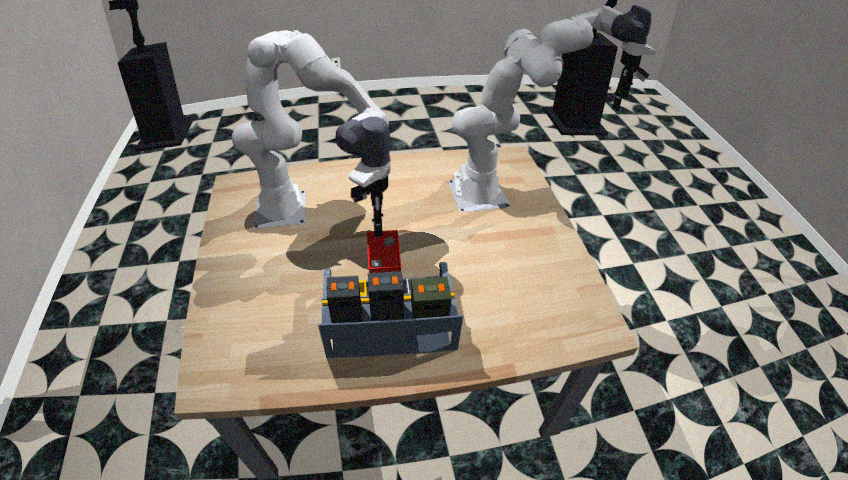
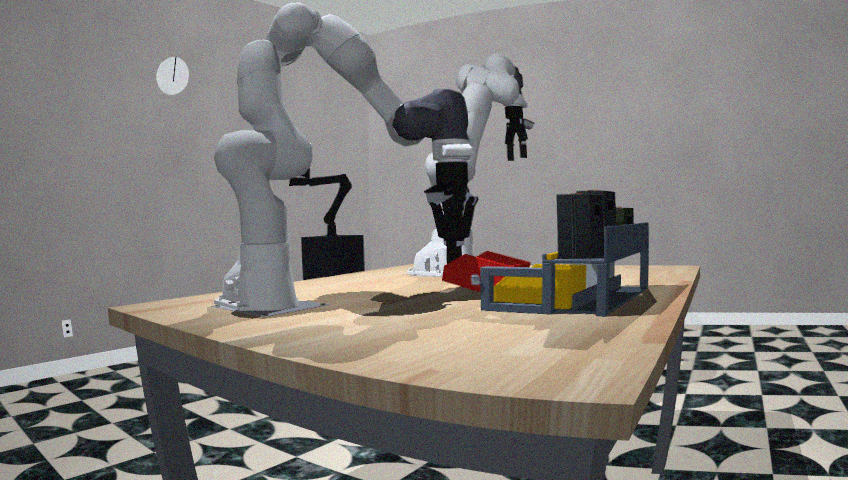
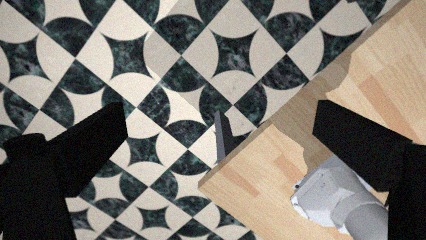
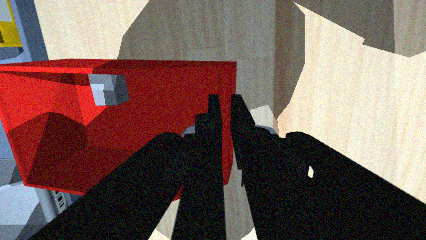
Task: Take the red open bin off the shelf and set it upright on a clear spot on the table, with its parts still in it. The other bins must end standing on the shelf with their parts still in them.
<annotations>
left gripper: image 1; image 2; image 3 220, 118; not seen in image 4 (out of frame)
red bin: image 1 390, 256; image 2; image 4; not seen in image 3 (out of frame)
same spot on left gripper: point(image 2: 521, 132) = point(image 1: 617, 87)
same spot on red bin: point(image 2: 459, 271) = point(image 4: 175, 63)
</annotations>
